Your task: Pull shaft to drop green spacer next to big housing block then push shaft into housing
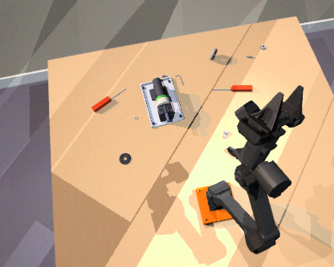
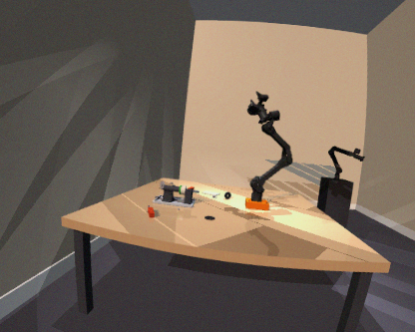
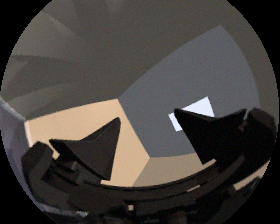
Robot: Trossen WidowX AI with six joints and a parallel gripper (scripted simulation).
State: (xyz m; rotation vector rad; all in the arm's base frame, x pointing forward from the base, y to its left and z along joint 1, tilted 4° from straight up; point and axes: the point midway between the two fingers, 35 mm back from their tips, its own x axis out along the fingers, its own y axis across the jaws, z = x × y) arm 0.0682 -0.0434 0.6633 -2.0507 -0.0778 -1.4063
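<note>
My gripper tip is now 34 cm short of the dark shaft, 25 cm to the right of it and 65 cm above it. Also, from my gripper tip: green spacer (37 cm ahead, 26 cm to the left, 65 cm below); small screw (20 cm ahead, 72 cm below); pale card (25 cm ahead, 11 cm to the right, 72 cm below).
</note>
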